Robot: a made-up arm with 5 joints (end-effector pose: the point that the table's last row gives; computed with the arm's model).
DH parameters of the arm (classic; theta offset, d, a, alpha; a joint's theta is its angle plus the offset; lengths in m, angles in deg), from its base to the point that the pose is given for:
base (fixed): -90 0.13 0 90
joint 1: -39.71 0 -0.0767 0
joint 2: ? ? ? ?
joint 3: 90 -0.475 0.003 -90
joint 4: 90 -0.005 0.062 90
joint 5: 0 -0.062 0.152 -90
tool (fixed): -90 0.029 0 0
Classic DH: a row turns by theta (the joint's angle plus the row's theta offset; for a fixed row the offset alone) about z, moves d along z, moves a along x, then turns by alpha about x.
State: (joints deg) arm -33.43 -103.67 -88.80 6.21 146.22
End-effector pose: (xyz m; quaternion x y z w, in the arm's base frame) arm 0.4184 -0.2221 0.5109 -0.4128 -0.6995 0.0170 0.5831
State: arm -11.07 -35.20 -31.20 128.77 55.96
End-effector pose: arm 0.3888 0.2646 0.4665 0.4764 0.1892 0.8556 0.0726
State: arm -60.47 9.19 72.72 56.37 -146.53
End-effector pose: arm 0.4747 0.3395 0.4305 -0.7131 -0.2949 -0.5751 0.2715
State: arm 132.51 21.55 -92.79 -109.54 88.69
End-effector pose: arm 0.5086 -0.5491 -0.0170 -0.7127 -0.6985 -0.0633 0.0154
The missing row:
joint 2: -50.29 -0.364 0.11 -90
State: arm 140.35 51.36 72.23 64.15 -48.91
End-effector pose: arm 0.4019 -0.4379 0.4703 0.4330 -0.2473 -0.6102 0.6157
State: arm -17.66 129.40 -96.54 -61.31 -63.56
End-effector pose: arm 0.2241 -0.3723 -0.2908 0.5877 -0.4476 0.5719 0.3567
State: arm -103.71 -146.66 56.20 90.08 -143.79
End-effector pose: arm 0.4881 -0.3294 -0.1673 0.3005 0.5015 -0.4989 0.6398
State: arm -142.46 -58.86 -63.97 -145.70 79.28
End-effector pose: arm 0.5376 -0.5493 0.0760 0.5492 0.7847 -0.2560 0.1309
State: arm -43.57 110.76 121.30 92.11 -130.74
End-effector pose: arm 0.4722 0.1507 -0.1829 0.2382 0.7001 0.0185 0.6729
